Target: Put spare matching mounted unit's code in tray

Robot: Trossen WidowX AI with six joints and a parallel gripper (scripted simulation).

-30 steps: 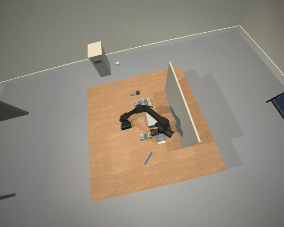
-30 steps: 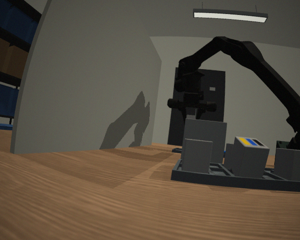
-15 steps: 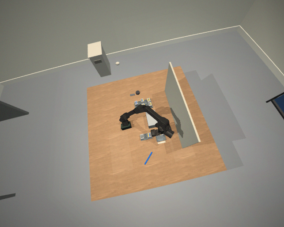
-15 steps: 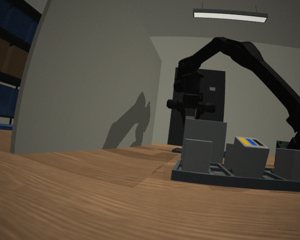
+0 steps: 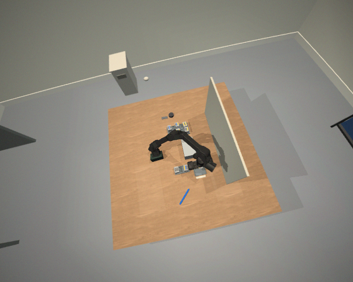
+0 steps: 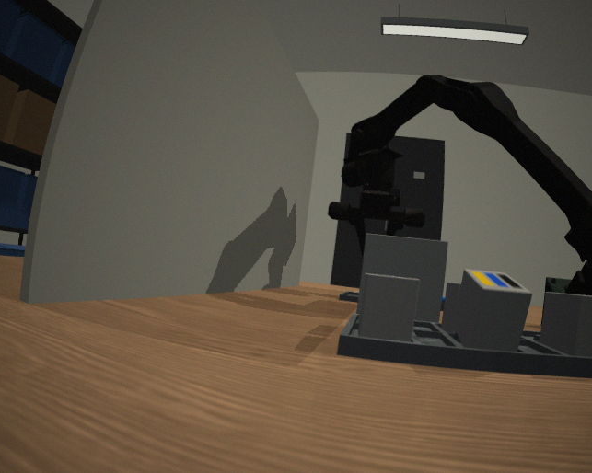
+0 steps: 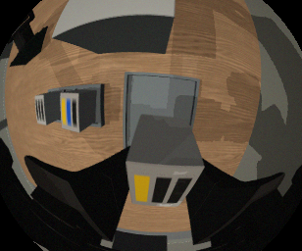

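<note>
Right now the tray is 8 cm below my gripper tip. Also, from my gripper tip: grey spare 3 cm above; mounted unit 7 cm behind, 18 cm to the left, 3 cm below; blue pen 14 cm behind, 22 cm to the right, 8 cm below.
</note>
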